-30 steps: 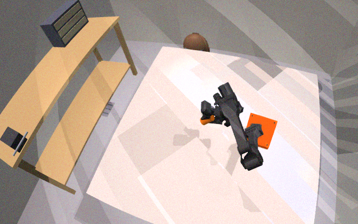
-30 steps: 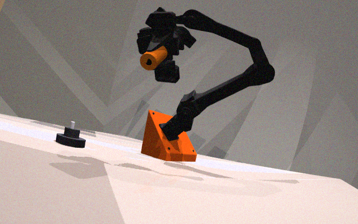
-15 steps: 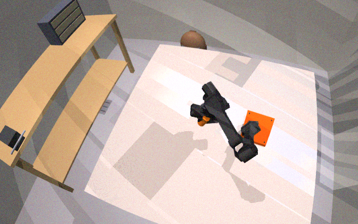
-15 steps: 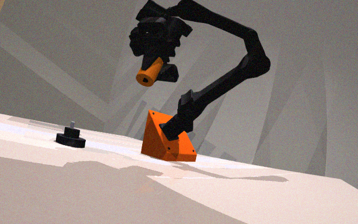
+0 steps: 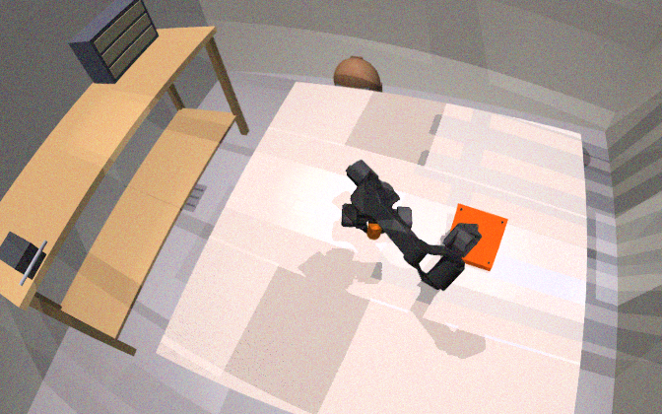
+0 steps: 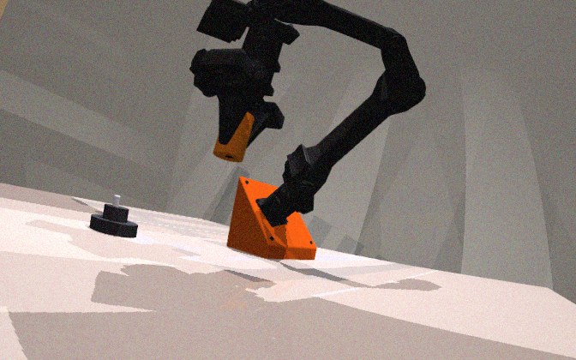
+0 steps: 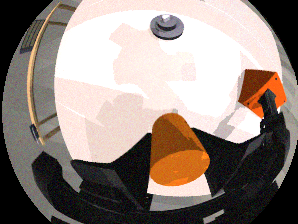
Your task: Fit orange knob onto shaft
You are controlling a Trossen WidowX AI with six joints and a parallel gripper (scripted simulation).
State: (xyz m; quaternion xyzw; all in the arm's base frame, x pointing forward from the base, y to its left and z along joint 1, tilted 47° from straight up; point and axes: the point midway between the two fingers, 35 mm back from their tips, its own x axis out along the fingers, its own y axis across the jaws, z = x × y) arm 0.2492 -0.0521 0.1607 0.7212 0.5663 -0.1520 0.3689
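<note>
The round pedestal is 2 cm ahead of my gripper tip, 20 cm to the right of it and 12 cm below it. From my gripper tip the other things lie so: orange knob 3 cm above.
</note>
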